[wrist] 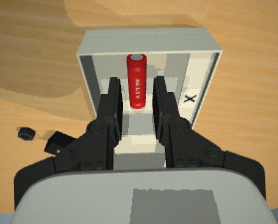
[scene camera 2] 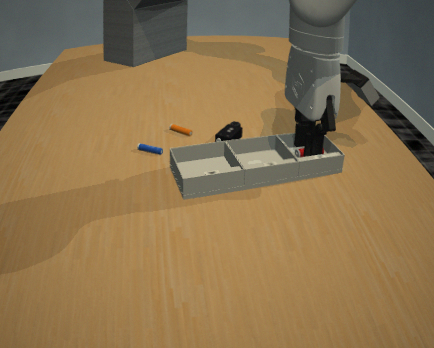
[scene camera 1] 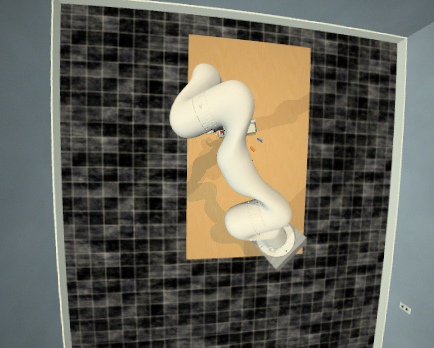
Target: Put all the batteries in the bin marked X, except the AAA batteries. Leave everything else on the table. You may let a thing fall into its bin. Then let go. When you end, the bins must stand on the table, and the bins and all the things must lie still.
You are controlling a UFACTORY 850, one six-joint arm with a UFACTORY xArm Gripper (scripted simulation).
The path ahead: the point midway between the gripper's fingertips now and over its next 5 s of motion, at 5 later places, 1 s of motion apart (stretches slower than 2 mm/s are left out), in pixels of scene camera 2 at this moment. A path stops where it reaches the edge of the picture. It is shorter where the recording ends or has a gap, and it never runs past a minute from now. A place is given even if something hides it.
My gripper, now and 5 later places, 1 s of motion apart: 307,150; 309,135; 243,101; 229,96; 228,131; 228,138
